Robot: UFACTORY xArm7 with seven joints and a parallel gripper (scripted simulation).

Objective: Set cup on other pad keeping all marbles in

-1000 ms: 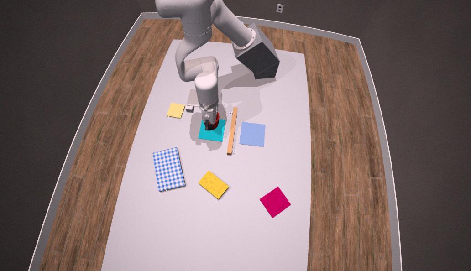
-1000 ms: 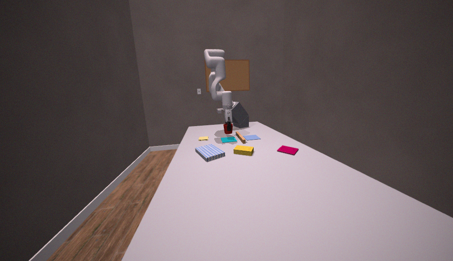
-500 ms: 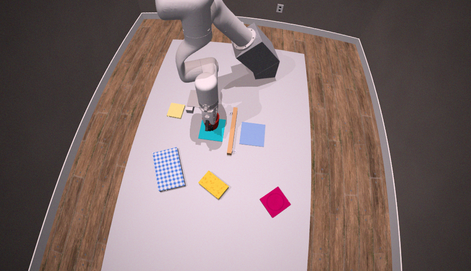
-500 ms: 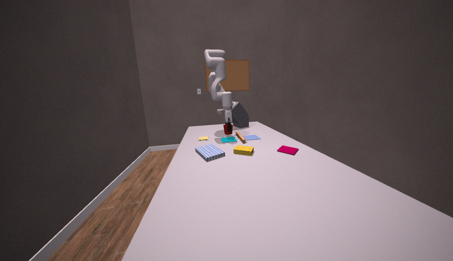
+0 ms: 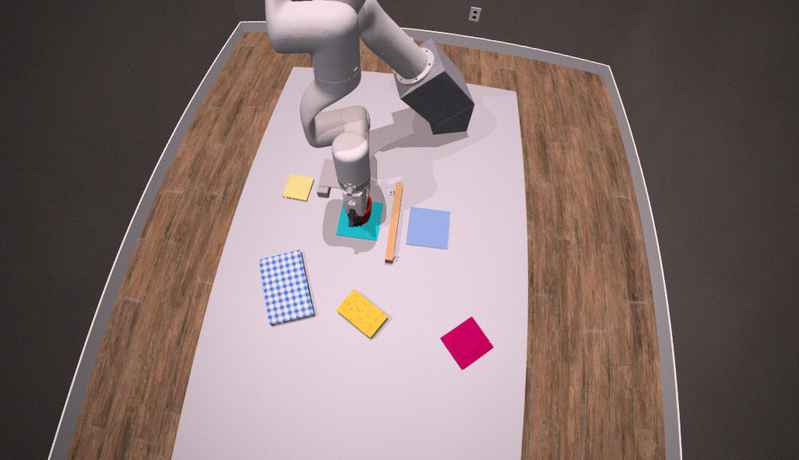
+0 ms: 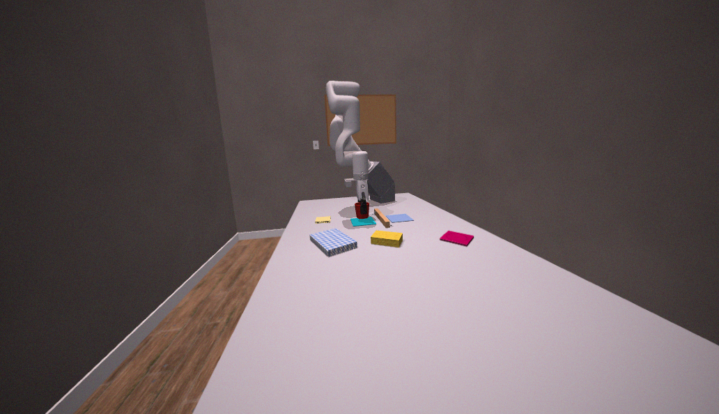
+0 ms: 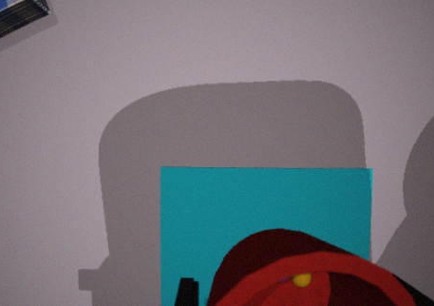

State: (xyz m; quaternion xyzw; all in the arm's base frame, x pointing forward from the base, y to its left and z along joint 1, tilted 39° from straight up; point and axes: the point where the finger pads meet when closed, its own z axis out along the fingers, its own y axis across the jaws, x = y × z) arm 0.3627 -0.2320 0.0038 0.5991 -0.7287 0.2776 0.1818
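The cyan pad is 7 cm below my hand. Round my hand: wooden rail 2 cm ahead, 9 cm to the left, 6 cm below; red cup 2 cm below; light blue pad 4 cm ahead, 19 cm to the left, 7 cm below.
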